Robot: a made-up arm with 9 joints. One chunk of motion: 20 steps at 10 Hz.
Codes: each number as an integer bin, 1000 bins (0 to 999) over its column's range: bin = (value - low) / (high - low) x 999, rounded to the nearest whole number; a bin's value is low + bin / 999 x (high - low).
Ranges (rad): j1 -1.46..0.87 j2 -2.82..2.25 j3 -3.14..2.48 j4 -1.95..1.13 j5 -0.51..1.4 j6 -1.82..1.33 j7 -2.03..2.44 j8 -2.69..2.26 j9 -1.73..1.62
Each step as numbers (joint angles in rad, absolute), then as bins.
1 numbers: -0.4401 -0.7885 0.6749 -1.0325 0.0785 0.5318 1.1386 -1.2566 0.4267
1 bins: 437 400 678 298 308 746 708 289 643
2 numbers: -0.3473 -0.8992 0.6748 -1.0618 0.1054 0.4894 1.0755 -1.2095 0.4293
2 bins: 477 378 678 288 322 732 694 299 644
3 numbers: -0.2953 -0.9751 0.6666 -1.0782 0.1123 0.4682 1.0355 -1.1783 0.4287
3 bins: 499 364 677 283 325 726 685 305 644
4 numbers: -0.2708 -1.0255 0.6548 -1.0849 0.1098 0.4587 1.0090 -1.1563 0.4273
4 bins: 510 354 675 281 324 723 679 310 643
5 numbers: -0.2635 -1.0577 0.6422 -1.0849 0.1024 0.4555 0.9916 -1.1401 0.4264
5 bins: 513 347 672 281 320 722 675 313 643
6 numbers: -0.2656 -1.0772 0.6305 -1.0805 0.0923 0.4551 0.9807 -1.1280 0.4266
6 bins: 512 343 670 282 315 722 673 315 643
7 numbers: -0.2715 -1.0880 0.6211 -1.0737 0.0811 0.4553 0.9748 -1.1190 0.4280
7 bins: 510 341 669 284 309 722 672 317 644
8 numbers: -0.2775 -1.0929 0.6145 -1.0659 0.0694 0.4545 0.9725 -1.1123 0.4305
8 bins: 507 340 667 287 303 721 671 318 644
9 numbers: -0.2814 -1.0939 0.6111 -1.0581 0.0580 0.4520 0.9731 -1.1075 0.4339
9 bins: 505 340 667 289 297 721 671 319 645
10 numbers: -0.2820 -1.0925 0.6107 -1.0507 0.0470 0.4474 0.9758 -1.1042 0.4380
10 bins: 505 340 667 292 291 719 672 320 647
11 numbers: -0.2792 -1.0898 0.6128 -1.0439 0.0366 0.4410 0.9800 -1.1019 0.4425
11 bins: 506 341 667 294 286 717 673 321 648
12 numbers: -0.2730 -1.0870 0.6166 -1.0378 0.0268 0.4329 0.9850 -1.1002 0.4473
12 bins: 509 341 668 296 281 714 674 321 649
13 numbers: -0.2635 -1.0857 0.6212 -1.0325 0.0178 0.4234 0.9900 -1.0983 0.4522
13 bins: 513 342 669 298 276 711 675 321 651
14 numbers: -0.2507 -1.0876 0.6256 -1.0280 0.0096 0.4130 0.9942 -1.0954 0.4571
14 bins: 518 341 669 299 272 708 676 322 652
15 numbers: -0.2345 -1.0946 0.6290 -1.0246 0.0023 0.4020 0.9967 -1.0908 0.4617
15 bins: 525 340 670 300 268 705 676 323 654
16 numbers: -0.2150 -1.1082 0.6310 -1.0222 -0.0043 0.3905 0.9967 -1.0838 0.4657
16 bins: 534 337 670 301 264 701 676 324 655
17 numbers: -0.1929 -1.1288 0.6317 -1.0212 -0.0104 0.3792 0.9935 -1.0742 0.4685
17 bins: 543 333 670 301 261 697 676 326 656
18 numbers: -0.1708 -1.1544 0.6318 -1.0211 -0.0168 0.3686 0.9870 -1.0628 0.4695
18 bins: 553 328 670 301 258 694 674 328 656
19 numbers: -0.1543 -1.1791 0.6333 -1.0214 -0.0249 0.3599 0.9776 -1.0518 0.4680
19 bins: 560 323 671 301 254 691 672 331 655
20 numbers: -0.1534 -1.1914 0.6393 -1.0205 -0.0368 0.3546 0.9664 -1.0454 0.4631
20 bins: 560 321 672 301 248 690 670 332 654
